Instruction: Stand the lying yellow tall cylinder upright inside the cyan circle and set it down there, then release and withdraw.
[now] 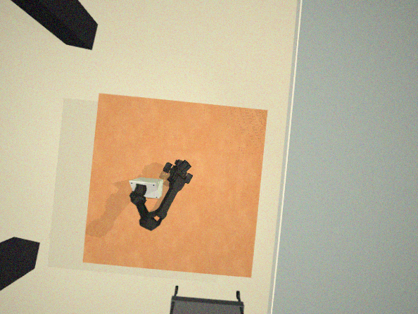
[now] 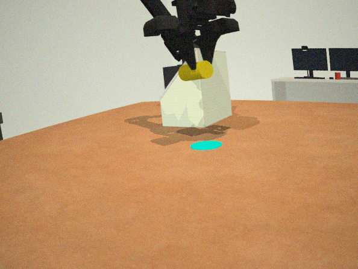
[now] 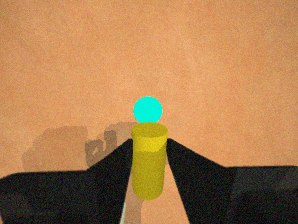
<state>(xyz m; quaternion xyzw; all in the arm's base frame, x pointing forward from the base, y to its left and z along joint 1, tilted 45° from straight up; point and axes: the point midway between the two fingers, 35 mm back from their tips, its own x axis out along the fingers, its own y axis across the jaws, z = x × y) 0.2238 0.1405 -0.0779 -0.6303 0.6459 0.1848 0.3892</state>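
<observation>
The cyan circle is 14 cm below my gripper tip. The rest, counted from my gripper tip: yellow tall cylinder (1 cm behind, 2 cm to the right).
</observation>
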